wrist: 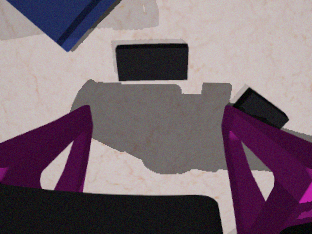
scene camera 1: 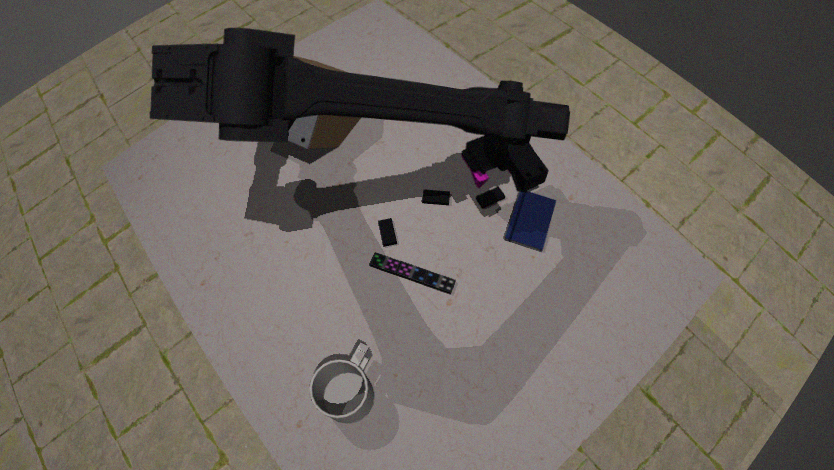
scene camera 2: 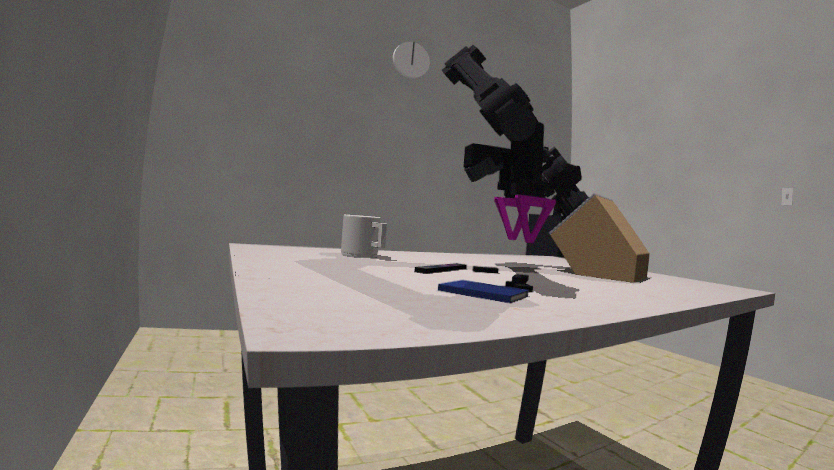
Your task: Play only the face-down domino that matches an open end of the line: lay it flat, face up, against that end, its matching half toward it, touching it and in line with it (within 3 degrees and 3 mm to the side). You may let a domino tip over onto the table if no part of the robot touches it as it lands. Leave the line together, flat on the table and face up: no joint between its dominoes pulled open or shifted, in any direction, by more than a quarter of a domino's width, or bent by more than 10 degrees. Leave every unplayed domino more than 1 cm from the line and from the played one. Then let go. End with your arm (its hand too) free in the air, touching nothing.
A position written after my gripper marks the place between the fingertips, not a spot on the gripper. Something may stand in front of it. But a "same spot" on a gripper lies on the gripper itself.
Scene:
My gripper shows in the wrist view (157,115), in scene camera 1 and in scene camera 2. A mug shows in scene camera 1 and in scene camera 2; in the wrist view it is out of frame. One and the same spot on the mug: (scene camera 2: 360,238) is (scene camera 1: 370,384). The same spot on my gripper: (scene camera 1: 482,178) is (scene camera 2: 495,197).

